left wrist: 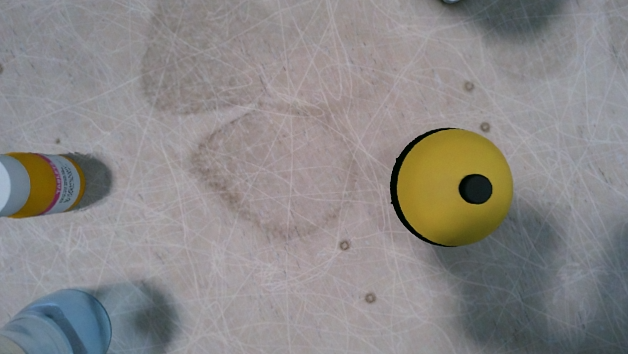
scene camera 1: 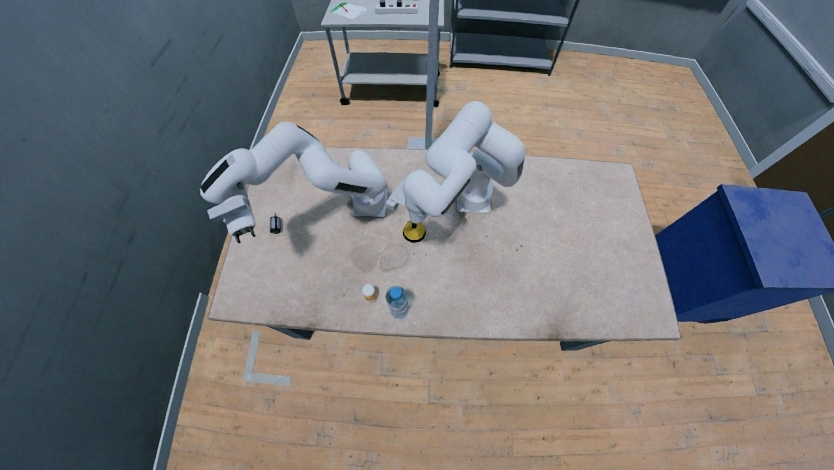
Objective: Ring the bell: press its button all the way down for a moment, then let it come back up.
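Seen in the pictures: left hand, its tool point: (scene camera 1: 419, 216); right hand, its tool point: (scene camera 1: 245, 235); left arm's base, origin of its link: (scene camera 1: 473, 198); right arm's base, origin of its link: (scene camera 1: 369, 202).
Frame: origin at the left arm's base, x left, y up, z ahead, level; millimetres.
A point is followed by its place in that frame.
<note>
The bell (scene camera 1: 414, 232) {x -221, y 42, z 184 mm} (left wrist: 450, 220) {x -209, y 41, z 182 mm} is a yellow dome on a black base, upright on the table (scene camera 1: 554, 262) {x 298, y 0, z 255 mm}. Its black button (left wrist: 476, 189) {x -224, y 66, z 166 mm} stands out at the top in the left wrist view, with no finger over it there. The left arm's white wrist is above the bell in the scene view. My left gripper's fingers are hidden under the wrist and do not show in the left wrist view, so their opening cannot be told. My right gripper (scene camera 1: 245, 235) {x -652, y 348, z 373 mm} is open and empty near the table's left edge, far from the bell.
A white-capped orange pill bottle (scene camera 1: 369, 293) {x -349, y 80, z 427 mm} (left wrist: 42, 185) {x -345, y 52, z 399 mm} and a clear blue-capped water bottle (scene camera 1: 398, 302) {x -246, y 190, z 477 mm} (left wrist: 65, 325) {x -261, y 44, z 431 mm} stand towards the table's front. A small dark object (scene camera 1: 275, 224) {x -746, y 37, z 178 mm} lies beside the right gripper. A blue cabinet (scene camera 1: 717, 256) stands beyond the table's right edge.
</note>
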